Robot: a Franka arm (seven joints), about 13 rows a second.
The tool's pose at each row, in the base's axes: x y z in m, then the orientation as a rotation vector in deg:
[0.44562 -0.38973 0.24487 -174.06 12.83 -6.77]
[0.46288 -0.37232 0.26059 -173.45 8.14 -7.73]
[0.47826 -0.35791 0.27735 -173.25 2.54 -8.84]
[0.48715 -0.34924 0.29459 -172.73 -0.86 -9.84]
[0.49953 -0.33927 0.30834 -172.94 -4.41 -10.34]
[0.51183 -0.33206 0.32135 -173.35 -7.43 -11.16]
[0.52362 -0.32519 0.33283 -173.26 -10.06 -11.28]
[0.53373 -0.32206 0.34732 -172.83 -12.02 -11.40]
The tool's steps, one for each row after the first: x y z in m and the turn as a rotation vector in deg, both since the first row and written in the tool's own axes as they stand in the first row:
[0.01552 -0.02115 -0.01264 1.01 0.44 -3.04]
[0.02971 -0.03918 -0.02673 1.52 0.98 -6.74]
[0.03839 -0.05069 -0.04235 2.14 1.52 -8.99]
[0.05007 -0.06362 -0.05409 1.96 1.75 -11.35]
[0.06204 -0.07376 -0.06535 1.52 2.22 -13.38]
[0.07344 -0.08333 -0.07515 1.55 2.23 -15.11]
[0.08396 -0.08928 -0.08842 1.91 2.24 -16.40]

